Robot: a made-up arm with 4 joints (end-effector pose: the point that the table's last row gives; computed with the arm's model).
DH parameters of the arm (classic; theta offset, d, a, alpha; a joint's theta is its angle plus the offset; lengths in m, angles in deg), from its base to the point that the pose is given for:
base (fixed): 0 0.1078 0 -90
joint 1: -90 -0.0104 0.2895 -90
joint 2: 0 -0.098 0.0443 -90
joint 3: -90 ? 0.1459 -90
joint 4: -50.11 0 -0.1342 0
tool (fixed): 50.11 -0.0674 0 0
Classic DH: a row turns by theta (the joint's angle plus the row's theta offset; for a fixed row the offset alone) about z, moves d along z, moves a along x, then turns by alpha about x.
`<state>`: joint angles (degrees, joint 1 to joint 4).
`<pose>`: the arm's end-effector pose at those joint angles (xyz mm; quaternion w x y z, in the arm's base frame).
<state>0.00 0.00 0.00 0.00</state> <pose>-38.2 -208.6 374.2 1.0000 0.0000 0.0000 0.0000</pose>
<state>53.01 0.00 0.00 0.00</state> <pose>189.8 -208.6 298.6 0.8949 0.0000 0.4463 0.0000</pose>
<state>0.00 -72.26 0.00 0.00</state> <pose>-38.2 -92.8 579.1 0.8077 -0.5896 0.0000 0.0000</pose>
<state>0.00 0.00 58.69 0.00</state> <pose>-9.3 -208.6 457.7 0.8717 0.0000 -0.4901 0.0000</pose>
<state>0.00 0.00 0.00 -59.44</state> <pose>92.8 -185.1 374.2 0.8685 0.0000 0.0000 -0.4958</pose>
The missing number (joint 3, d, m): 0.3012
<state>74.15 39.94 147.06 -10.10</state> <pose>235.7 -244.4 307.6 0.7249 -0.0706 -0.5669 -0.3850</pose>
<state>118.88 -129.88 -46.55 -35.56</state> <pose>448.3 19.7 -78.3 0.2144 -0.8247 0.1768 0.4926</pose>
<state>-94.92 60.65 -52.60 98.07</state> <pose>89.9 -171.0 -2.4 0.1617 -0.1427 -0.3109 0.9257</pose>
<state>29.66 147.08 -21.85 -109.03</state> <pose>236.5 267.1 263.0 0.0950 0.4552 0.8506 -0.2457</pose>
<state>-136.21 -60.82 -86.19 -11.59</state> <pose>-181.3 -136.6 -312.2 0.7299 0.2189 -0.3443 -0.5484</pose>
